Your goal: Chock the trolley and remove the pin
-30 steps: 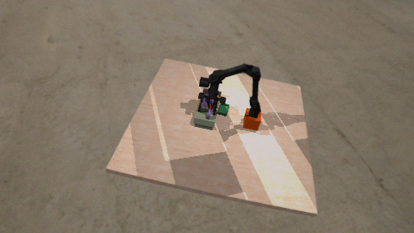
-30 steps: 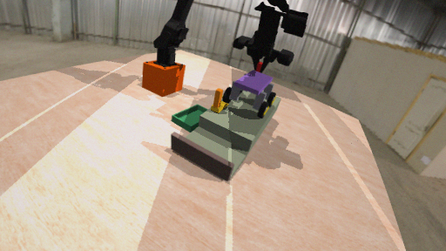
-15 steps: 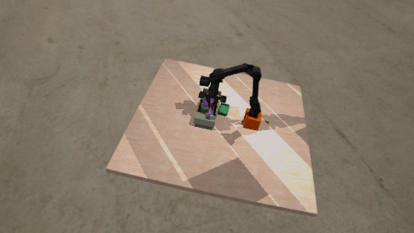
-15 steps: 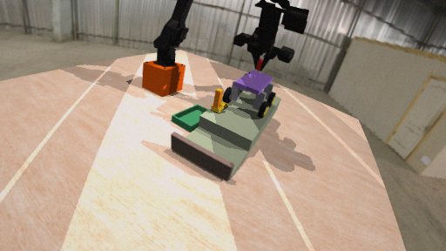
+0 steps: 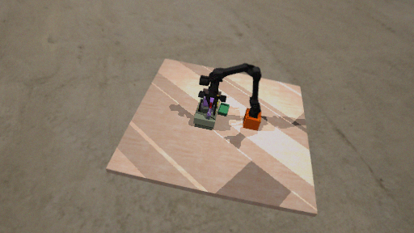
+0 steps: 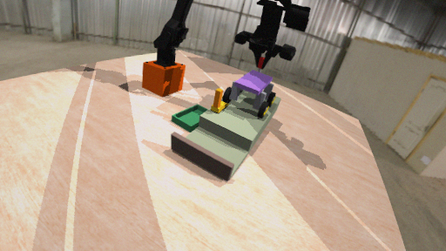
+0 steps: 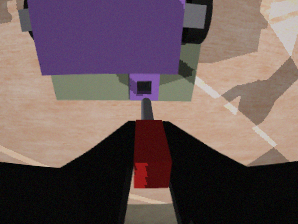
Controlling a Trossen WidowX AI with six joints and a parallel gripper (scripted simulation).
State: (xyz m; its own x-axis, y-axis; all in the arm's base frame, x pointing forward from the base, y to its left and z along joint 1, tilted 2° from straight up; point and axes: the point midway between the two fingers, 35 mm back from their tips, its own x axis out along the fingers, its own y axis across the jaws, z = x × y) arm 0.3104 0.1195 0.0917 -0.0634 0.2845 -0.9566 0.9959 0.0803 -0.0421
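My gripper tip is 18 cm to the left of the yellow chock, 9 cm above it and 2 cm past it. The rest, counted from my gripper tip: stop pin right at my gripper tip; dark raised lip 35 cm to the right, 14 cm below, 5 cm ahead; trolley 9 cm to the right, 6 cm below, 3 cm ahead.
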